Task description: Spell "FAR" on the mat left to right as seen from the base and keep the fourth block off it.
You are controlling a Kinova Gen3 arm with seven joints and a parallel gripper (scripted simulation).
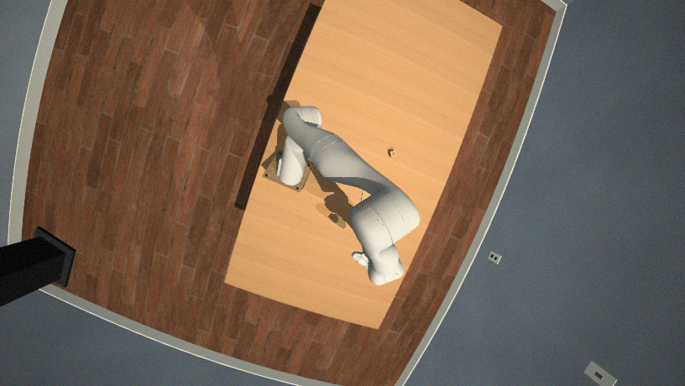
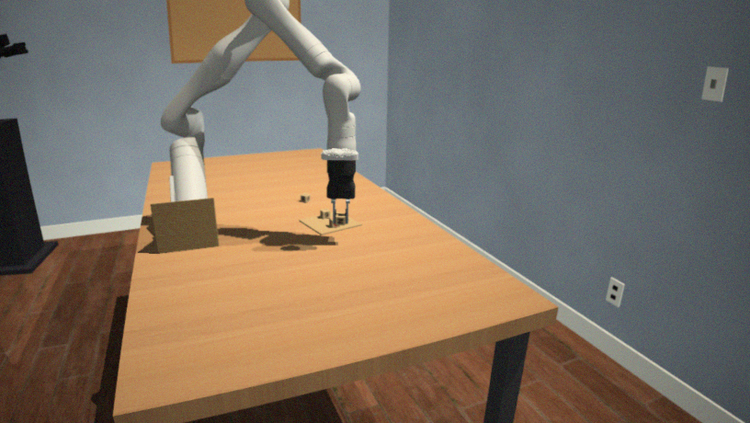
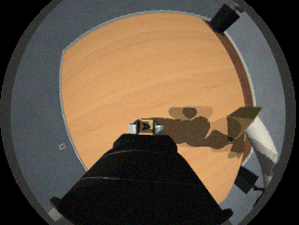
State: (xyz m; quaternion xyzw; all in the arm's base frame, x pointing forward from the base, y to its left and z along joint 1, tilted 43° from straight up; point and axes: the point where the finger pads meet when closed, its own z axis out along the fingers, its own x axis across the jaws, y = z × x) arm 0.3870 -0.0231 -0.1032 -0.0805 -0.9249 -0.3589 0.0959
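Right now the tan mat is 160 mm to the left of my hand and 80 mm below it.
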